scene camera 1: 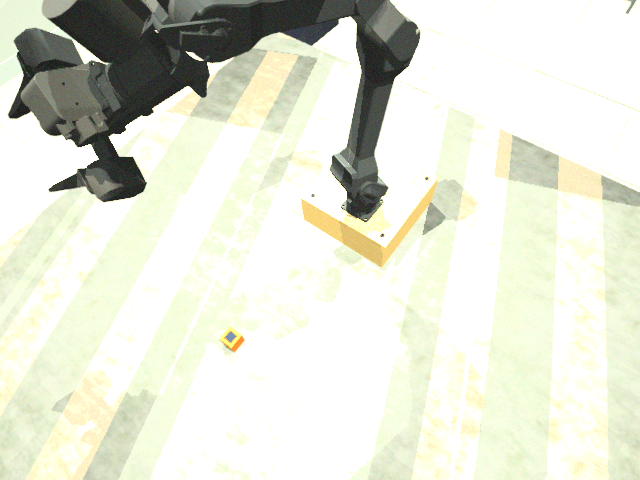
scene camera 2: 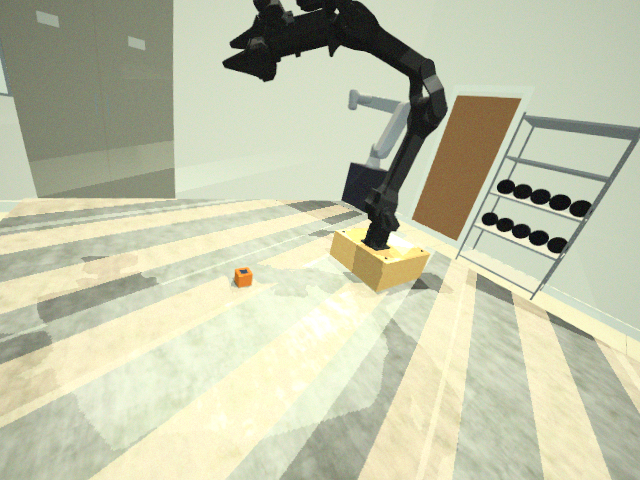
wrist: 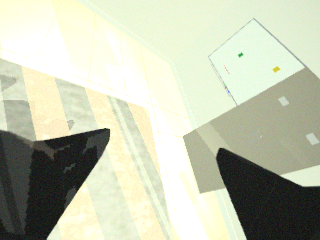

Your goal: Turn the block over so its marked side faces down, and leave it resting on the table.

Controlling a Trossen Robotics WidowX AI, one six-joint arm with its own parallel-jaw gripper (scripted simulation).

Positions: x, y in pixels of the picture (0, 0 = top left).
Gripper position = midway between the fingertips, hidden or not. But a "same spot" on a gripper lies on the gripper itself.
Scene:
gripper: scene camera 1; scene camera 2; wrist 164, 143
same spot on gripper: (scene camera 1: 29, 72) = (scene camera 2: 256, 19)

